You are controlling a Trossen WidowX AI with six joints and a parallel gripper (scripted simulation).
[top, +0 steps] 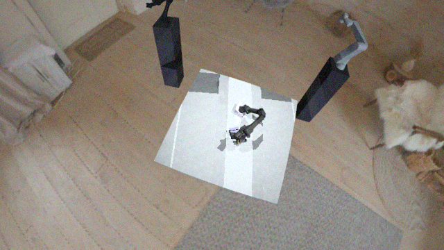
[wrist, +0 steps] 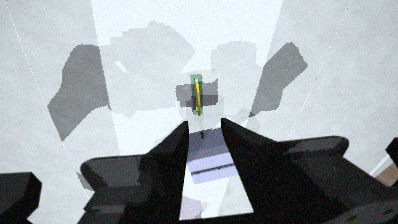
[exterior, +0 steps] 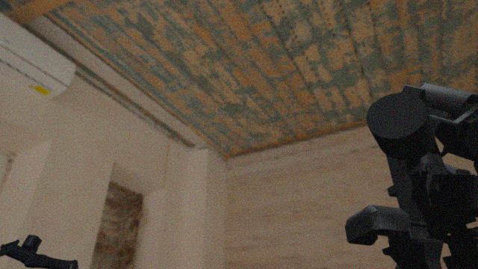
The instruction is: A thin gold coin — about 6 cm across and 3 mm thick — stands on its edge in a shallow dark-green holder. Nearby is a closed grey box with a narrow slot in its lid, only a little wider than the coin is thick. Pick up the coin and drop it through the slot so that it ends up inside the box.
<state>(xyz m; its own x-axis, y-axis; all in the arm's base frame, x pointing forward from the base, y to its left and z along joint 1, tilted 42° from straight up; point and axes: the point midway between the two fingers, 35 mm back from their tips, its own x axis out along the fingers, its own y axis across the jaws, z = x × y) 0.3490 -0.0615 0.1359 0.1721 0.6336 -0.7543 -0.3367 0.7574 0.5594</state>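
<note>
The gold coin lies 9 cm below my gripper tip.
</note>
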